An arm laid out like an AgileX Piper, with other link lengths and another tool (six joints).
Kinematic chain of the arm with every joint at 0, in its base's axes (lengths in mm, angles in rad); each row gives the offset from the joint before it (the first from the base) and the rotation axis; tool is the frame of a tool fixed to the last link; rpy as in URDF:
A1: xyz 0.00 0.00 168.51 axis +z
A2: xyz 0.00 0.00 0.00 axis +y
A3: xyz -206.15 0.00 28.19 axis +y
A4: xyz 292.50 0.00 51.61 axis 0.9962 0 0.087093
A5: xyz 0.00 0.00 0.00 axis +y
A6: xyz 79.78 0.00 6.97 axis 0.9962 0 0.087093
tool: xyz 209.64 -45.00 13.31 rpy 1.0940 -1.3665 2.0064
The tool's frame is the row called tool.
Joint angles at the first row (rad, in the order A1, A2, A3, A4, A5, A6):
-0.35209 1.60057 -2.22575 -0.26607 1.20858 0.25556
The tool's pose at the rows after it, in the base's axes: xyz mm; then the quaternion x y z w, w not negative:
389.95 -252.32 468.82 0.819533 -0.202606 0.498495 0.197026
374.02 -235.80 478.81 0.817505 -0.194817 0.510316 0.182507
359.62 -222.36 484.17 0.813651 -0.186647 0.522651 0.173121
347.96 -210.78 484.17 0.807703 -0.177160 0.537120 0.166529
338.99 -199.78 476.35 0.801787 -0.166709 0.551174 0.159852
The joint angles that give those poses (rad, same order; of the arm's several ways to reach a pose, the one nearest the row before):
-0.35175 1.51742 -2.20047 -0.22076 1.23205 0.24136
-0.35142 1.42824 -2.14478 -0.18218 1.24435 0.22913
-0.35134 1.32583 -2.05140 -0.15407 1.22871 0.21997
-0.35130 1.20712 -1.91620 -0.13033 1.18115 0.21134
-0.35131 1.07658 -1.74790 -0.10558 1.11305 0.20128

